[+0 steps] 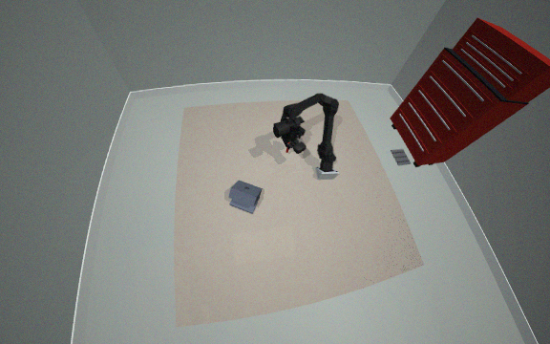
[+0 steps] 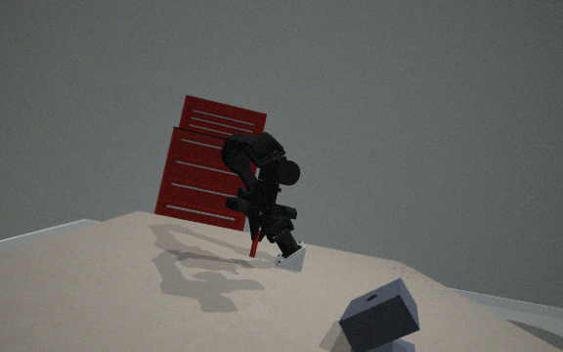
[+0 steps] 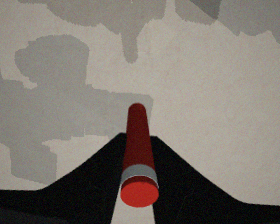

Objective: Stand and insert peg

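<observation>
The grey sloped panel lies 27 cm ahead of my gripper tip, 21 cm to the left of it and 3 cm below it. Round my gripper tip: red peg: 2 cm above.
</observation>
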